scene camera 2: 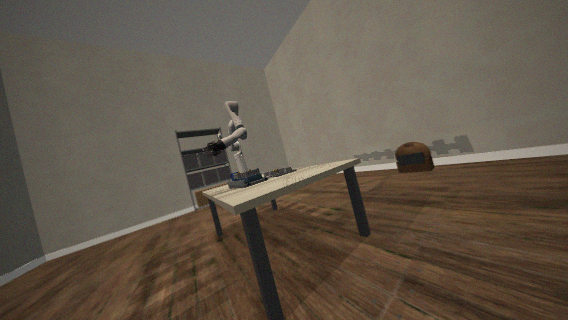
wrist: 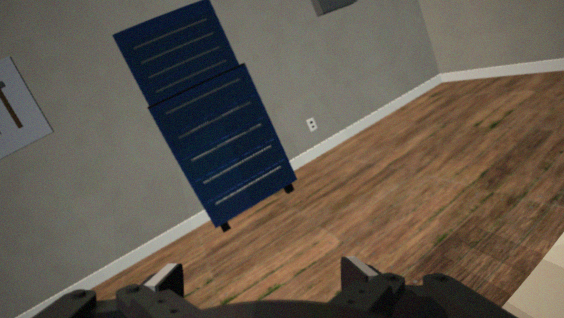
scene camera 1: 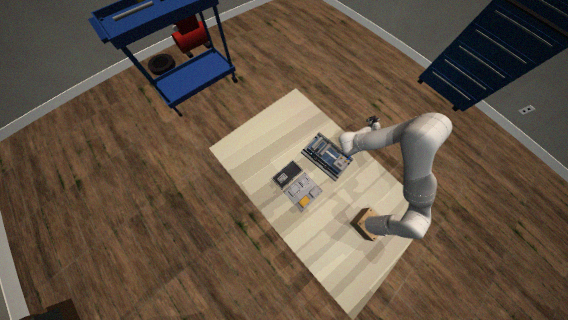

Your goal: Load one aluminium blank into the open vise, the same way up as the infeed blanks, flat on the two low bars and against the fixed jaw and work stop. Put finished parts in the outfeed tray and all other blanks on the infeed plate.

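Frame: origin at the arm's base, x ahead, y left, z up, level; centimetres.
Seen in the pictures: gripper, fingertip midpoint: (scene camera 2: 205, 153) (wrist: 263, 279) (scene camera 1: 381, 127); arm's base, link origin: (scene camera 2: 243, 171) (scene camera 1: 372, 225).
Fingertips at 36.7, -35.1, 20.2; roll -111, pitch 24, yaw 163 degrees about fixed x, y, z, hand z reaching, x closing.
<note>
Offsets run from my fingertips to a thing's top centre, as dx, dy, dz. "spot": to the spot under its first point.
The vise @(+9.9, +22.0, -20.0) (scene camera 1: 327, 156) (scene camera 2: 247, 178) is a blue and grey unit near the table's far edge in scene camera 1; its jaws, bars and stop are too small to tell apart. Beside it lie a dark tray (scene camera 1: 293, 169) with a light part @(+17.5, +55.0, -25.8) (scene camera 1: 282, 177) in it, and a light grey plate @(+2.7, +50.0, -29.1) (scene camera 1: 293, 197) carrying several small grey pieces and a yellow block @(-2.1, +54.3, -25.5) (scene camera 1: 304, 201). Which pieces are blanks or finished parts, and which way up, I cannot tell. My gripper (scene camera 1: 372, 119) (scene camera 2: 209, 149) (wrist: 263, 279) is open and empty, raised beyond the table edge near the vise, facing the wall.
The pale table (scene camera 1: 260, 135) (scene camera 2: 300, 186) carries the arm's wooden base block (scene camera 1: 361, 222). A blue drawer cabinet (scene camera 1: 492, 55) (wrist: 225, 145) stands by the wall. A blue cart (scene camera 1: 192, 77) stands away from the table. The table's corner @(spot: -30.7, -2.6, -29.9) (wrist: 545, 287) shows at the wrist view's lower right.
</note>
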